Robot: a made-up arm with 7 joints.
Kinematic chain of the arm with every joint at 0, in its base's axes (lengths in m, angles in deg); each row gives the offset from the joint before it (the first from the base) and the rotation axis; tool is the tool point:
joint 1: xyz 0 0.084 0 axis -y
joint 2: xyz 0 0.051 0 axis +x
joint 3: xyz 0 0 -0.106 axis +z
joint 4: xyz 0 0 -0.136 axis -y
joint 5: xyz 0 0 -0.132 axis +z
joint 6: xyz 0 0 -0.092 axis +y
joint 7: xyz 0 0 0 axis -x
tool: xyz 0 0 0
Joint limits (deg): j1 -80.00..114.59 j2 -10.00..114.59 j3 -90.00..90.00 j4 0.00..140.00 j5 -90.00..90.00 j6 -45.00..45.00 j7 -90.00..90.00
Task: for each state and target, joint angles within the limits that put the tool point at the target. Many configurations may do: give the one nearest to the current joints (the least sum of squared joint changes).
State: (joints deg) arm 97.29 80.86 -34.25 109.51 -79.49 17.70 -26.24
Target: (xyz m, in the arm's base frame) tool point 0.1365 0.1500 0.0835
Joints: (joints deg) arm 85.63 63.82 -49.54 139.88 -79.49 17.70 -26.24
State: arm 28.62 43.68 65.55 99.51 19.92 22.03 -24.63
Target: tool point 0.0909 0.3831 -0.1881
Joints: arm 10.29 8.21 75.55 91.87 19.92 22.03 -24.63
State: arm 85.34 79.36 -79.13 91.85 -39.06 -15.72 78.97
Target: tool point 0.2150 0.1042 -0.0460
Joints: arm 76.00 49.54 -87.74 123.25 -39.06 -15.72 78.97
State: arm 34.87 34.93 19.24 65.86 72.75 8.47 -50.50
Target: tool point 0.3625 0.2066 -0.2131
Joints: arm 36.63 7.31 7.56 47.53 72.75 8.47 -50.50
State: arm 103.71 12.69 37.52 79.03 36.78 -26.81 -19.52
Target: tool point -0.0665 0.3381 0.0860
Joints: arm 114.59 45.29 56.58 120.90 36.78 -26.81 -19.52
